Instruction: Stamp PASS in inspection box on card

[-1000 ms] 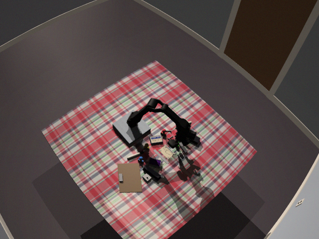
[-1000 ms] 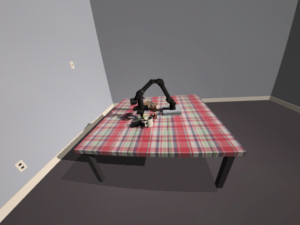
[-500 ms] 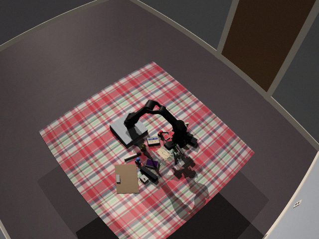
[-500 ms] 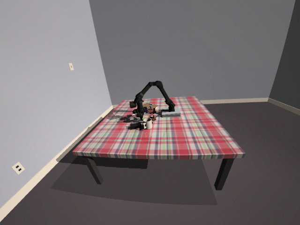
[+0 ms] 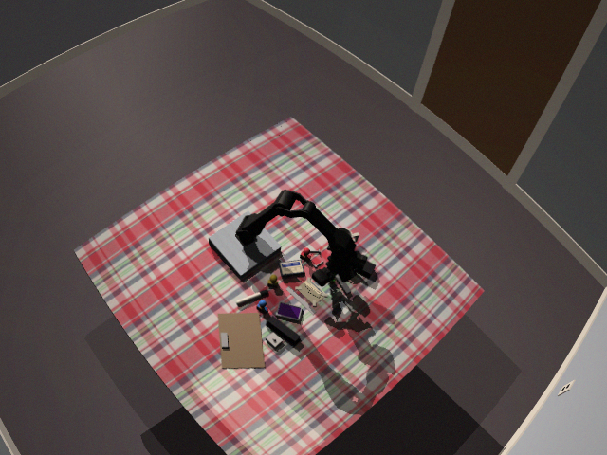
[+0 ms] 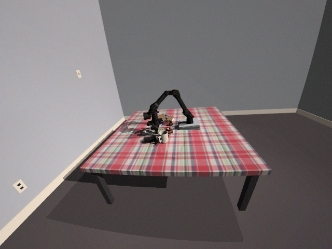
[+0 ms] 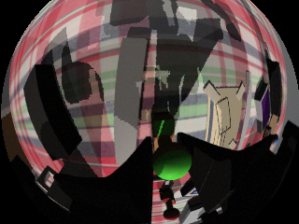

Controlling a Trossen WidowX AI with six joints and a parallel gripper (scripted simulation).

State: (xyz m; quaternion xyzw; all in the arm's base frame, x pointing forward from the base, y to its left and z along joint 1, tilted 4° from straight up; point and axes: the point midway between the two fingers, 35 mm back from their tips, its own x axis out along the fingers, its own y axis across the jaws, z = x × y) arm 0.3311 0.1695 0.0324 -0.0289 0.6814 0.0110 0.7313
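Right now my gripper tip is 30 mm to the right of the grey bar, 20 mm short of it and 10 mm above it. Also, from my gripper tip: red-knobbed stamp 140 mm behind, 20 mm to the right; then cream card 90 mm to the right, 20 mm below; then green-knobbed PASS stamp right at my gripper tip.
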